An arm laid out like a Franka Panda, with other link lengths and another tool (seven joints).
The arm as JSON. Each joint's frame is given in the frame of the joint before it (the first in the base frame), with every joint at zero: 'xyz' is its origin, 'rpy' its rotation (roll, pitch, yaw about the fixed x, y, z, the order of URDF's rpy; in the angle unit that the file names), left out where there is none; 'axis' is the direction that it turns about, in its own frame. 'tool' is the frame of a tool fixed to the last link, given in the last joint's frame.
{
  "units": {
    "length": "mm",
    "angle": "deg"
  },
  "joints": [
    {
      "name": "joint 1",
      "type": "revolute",
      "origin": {
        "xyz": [
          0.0,
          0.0,
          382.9
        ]
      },
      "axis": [
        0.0,
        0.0,
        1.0
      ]
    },
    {
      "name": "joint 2",
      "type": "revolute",
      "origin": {
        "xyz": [
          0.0,
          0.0,
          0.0
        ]
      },
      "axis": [
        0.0,
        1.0,
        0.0
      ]
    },
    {
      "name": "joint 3",
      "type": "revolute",
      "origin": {
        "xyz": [
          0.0,
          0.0,
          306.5
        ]
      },
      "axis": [
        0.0,
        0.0,
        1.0
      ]
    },
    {
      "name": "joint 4",
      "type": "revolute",
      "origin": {
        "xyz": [
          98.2,
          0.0,
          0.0
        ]
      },
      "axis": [
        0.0,
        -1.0,
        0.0
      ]
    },
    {
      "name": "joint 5",
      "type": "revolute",
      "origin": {
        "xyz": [
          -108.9,
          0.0,
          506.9
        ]
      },
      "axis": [
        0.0,
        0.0,
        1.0
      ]
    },
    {
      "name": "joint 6",
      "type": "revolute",
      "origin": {
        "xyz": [
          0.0,
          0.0,
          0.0
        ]
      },
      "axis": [
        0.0,
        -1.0,
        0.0
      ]
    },
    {
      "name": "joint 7",
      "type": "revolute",
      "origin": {
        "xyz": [
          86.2,
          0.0,
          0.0
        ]
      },
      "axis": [
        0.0,
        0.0,
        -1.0
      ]
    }
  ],
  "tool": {
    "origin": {
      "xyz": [
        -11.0,
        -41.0,
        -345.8
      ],
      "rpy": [
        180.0,
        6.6,
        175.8
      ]
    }
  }
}
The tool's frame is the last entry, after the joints.
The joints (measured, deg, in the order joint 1, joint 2, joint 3, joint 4, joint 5, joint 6, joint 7), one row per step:
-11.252, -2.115, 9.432, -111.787, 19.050, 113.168, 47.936
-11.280, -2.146, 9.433, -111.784, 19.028, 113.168, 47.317
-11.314, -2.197, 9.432, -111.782, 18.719, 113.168, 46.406
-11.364, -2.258, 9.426, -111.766, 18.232, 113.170, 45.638
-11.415, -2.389, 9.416, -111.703, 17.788, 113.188, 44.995
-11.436, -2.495, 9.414, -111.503, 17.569, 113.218, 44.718
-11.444, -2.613, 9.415, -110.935, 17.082, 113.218, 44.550
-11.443, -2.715, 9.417, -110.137, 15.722, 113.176, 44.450
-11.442, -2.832, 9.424, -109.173, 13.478, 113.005, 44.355
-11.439, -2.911, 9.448, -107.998, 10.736, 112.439, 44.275
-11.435, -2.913, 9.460, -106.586, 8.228, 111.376, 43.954
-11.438, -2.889, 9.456, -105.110, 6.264, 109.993, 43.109
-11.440, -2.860, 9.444, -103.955, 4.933, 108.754, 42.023
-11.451, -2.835, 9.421, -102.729, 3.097, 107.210, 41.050
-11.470, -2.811, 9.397, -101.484, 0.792, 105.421, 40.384
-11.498, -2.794, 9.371, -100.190, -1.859, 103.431, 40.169
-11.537, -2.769, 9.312, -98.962, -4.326, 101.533, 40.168
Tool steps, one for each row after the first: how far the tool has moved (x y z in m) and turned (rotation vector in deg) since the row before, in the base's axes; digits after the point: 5 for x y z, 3 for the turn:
0.00023, -0.00086, 0.00024, -0.081, -0.213, 0.570
0.00017, -0.00260, 0.00005, -0.381, -0.305, 0.937
0.00018, -0.00366, 0.00014, -0.539, -0.278, 0.840
0.00071, -0.00347, 0.00154, -0.506, -0.370, 0.698
0.00169, -0.00167, 0.00302, -0.265, -0.399, 0.307
0.00385, -0.00279, 0.00669, -0.522, -0.710, 0.314
0.00458, -0.00707, 0.00807, -1.348, -0.833, 0.534
0.00448, -0.01149, 0.00934, -2.196, -0.852, 0.801
0.00329, -0.01366, 0.01075, -2.654, -0.614, 0.969
0.00192, -0.01266, 0.01230, -2.442, -0.320, 1.128
0.00056, -0.01053, 0.01276, -1.989, -0.099, 1.437
-0.00045, -0.00763, 0.00986, -1.418, 0.068, 1.446
-0.00214, -0.01064, 0.01041, -1.895, 0.353, 1.368
-0.00387, -0.01335, 0.01073, -2.319, 0.638, 1.047
-0.00527, -0.01544, 0.01177, -2.618, 0.816, 0.508
-0.00546, -0.01509, 0.01169, -2.426, 0.786, 0.090

